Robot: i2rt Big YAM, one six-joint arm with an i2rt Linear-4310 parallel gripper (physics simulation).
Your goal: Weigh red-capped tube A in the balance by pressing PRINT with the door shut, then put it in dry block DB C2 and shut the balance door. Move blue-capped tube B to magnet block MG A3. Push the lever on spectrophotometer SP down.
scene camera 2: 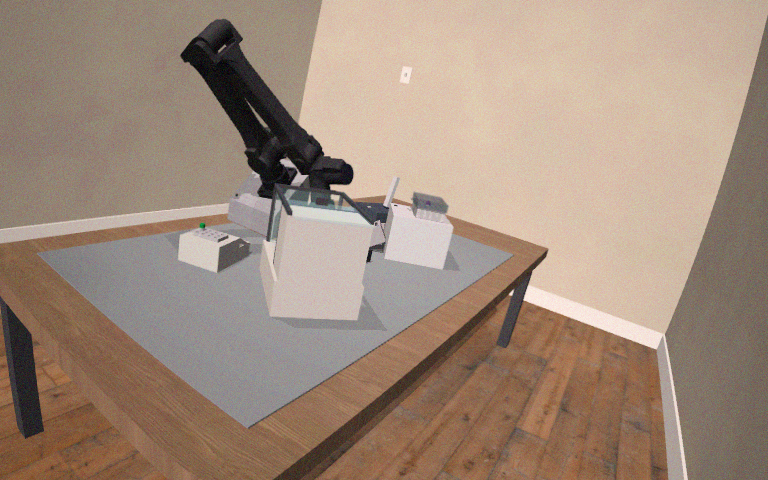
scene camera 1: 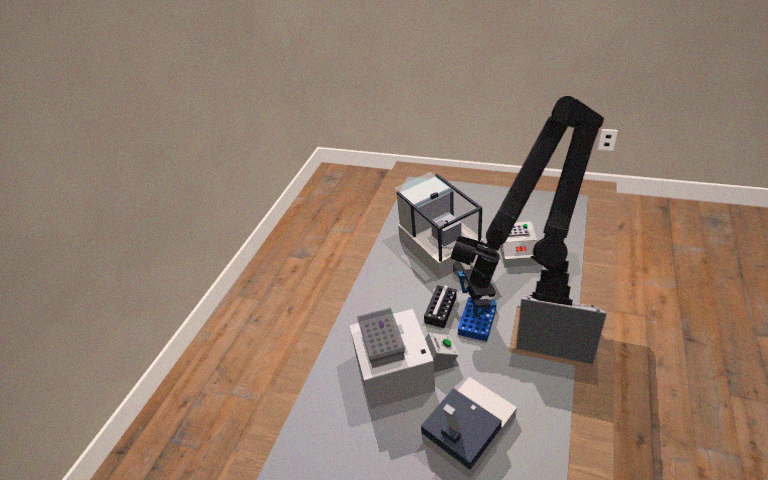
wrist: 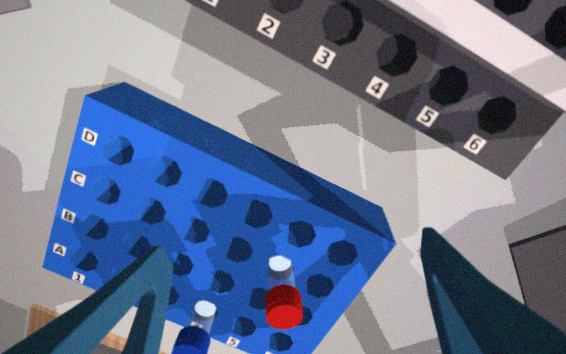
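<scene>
My gripper (scene camera 1: 474,300) (wrist: 287,248) is open and empty above the blue rack (scene camera 1: 475,327) (wrist: 140,165). Red-capped tube A (wrist: 283,306) stands in the rack, between the fingers in the wrist view but not gripped. Blue-capped tube B (wrist: 192,341) stands in the rack near the left finger. Their exact holes are hidden. The balance (scene camera 1: 419,246) (scene camera 2: 320,271) has a glass panel with a dark handle over its rear top; the front top looks open. The black two-row block (scene camera 1: 448,308) (wrist: 515,150), apparently MG, lies beside the rack. A dark-topped instrument (scene camera 1: 472,433), apparently SP, has its lever (scene camera 1: 451,420) upright.
A white instrument (scene camera 1: 396,370) (scene camera 2: 419,237) carries a grey grid block under a clear cover. A small box with a green button (scene camera 1: 444,353) stands beside it. Another small box (scene camera 1: 518,251) (scene camera 2: 198,254) has a hole grid, a red display and a green button.
</scene>
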